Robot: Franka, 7 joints.
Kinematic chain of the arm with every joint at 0, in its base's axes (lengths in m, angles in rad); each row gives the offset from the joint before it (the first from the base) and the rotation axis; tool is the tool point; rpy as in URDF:
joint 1: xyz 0 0 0.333 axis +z
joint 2: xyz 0 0 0 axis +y
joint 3: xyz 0 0 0.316 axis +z
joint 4: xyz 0.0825 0 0 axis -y
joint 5: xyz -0.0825 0 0.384 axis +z
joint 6: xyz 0 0 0 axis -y
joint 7: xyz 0.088 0 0 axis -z
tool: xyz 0 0 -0.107 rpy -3.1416 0 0
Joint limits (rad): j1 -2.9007..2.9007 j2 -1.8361..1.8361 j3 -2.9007..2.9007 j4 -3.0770..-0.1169 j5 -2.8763..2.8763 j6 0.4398..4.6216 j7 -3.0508..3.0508
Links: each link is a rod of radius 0.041 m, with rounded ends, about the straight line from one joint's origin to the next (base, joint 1, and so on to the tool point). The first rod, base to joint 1, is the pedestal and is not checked.
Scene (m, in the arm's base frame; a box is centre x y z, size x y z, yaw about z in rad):
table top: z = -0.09
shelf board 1: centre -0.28 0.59 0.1 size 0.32 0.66 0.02 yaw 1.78
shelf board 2: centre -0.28 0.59 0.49 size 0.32 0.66 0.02 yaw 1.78
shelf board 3: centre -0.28 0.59 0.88 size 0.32 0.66 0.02 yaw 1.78
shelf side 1: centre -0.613 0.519 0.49 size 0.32 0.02 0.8 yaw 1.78
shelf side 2: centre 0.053 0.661 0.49 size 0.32 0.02 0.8 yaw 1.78
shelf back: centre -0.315 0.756 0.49 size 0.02 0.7 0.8 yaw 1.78
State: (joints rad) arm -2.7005 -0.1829 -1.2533 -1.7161 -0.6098 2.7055 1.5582
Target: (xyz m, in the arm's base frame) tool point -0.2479 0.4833 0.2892
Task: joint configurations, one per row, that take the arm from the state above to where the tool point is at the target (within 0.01 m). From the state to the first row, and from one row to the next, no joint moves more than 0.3 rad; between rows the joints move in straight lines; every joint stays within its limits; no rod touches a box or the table.
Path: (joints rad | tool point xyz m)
1: -2.7546 -0.4639 -1.0206 -1.9294 -0.6378 2.7155 1.5582 | -0.3697 0.3955 0.6964
2: -2.8086 -0.7449 -0.7880 -2.1428 -0.6659 2.7255 1.5582 | -0.3400 0.2989 0.7159
3: -2.6851 -0.4534 -0.9259 -2.2459 -0.6512 2.6197 1.5582 | -0.4402 0.2659 0.5455
4: -2.5616 -0.1620 -1.0638 -2.3489 -0.6366 2.5140 1.5582 | -0.4556 0.2391 0.3870
5: -2.4381 0.1294 -1.2017 -2.4520 -0.6219 2.4082 1.5582 | -0.4104 0.2340 0.2739
6: -2.3146 0.4209 -1.3396 -2.5551 -0.6073 2.3025 1.5582 | -0.3371 0.2490 0.2233
7: -2.1911 0.7123 -1.4775 -2.6582 -0.5927 2.1967 1.5582 | -0.2634 0.2690 0.2340
8: -2.0676 1.0038 -1.6155 -2.7612 -0.5780 2.0909 1.5582 | -0.2037 0.2749 0.2892
9: -2.3453 0.9143 -1.5317 -2.6011 -0.5844 2.2610 1.5582 | -0.2332 0.3367 0.2718
10: -2.6230 0.8247 -1.4480 -2.4411 -0.5909 2.4311 1.5582 | -0.2498 0.4067 0.2694
11: -2.9007 0.7352 -1.3643 -2.2810 -0.5973 2.6012 1.5582 | -0.2479 0.4833 0.2892

